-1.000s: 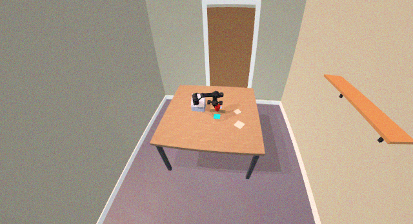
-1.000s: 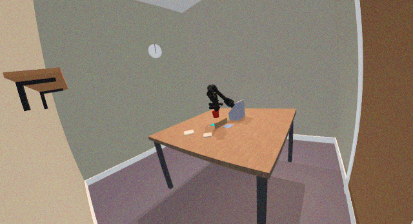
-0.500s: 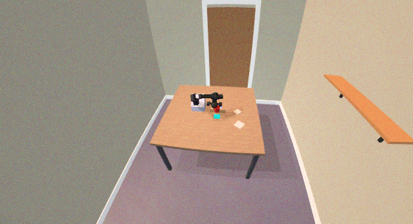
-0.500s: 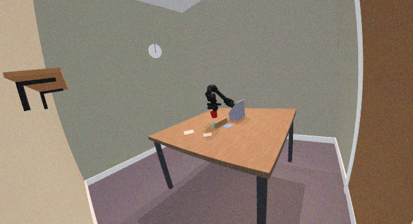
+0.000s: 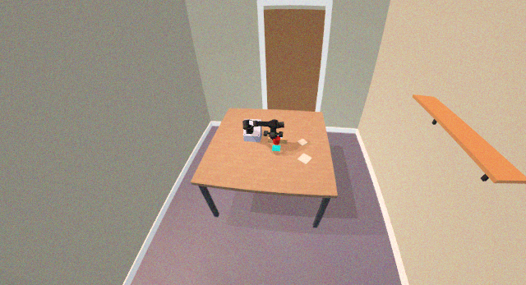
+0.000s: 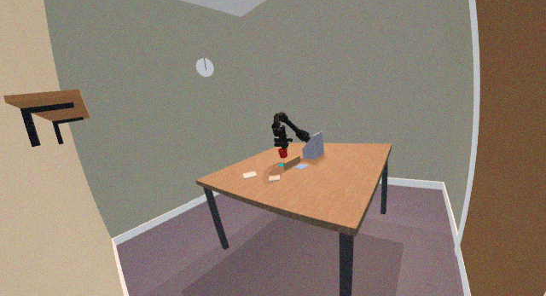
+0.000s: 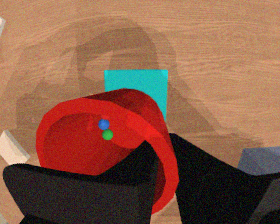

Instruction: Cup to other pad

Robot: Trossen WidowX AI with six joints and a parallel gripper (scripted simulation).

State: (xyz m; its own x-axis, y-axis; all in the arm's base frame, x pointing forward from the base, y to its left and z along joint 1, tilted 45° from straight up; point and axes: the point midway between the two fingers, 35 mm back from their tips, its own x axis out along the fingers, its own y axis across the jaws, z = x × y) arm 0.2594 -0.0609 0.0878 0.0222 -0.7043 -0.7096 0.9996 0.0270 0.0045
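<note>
My gripper tip is 50 mm short of the green marble, 10 mm to the right of it and 20 mm above it. Round my gripper tip: low wooden bar: 30 mm ahead, 90 mm to the left, 80 mm below; red cup: 30 mm ahead; cyan pad: 30 mm ahead, 110 mm below.
</note>
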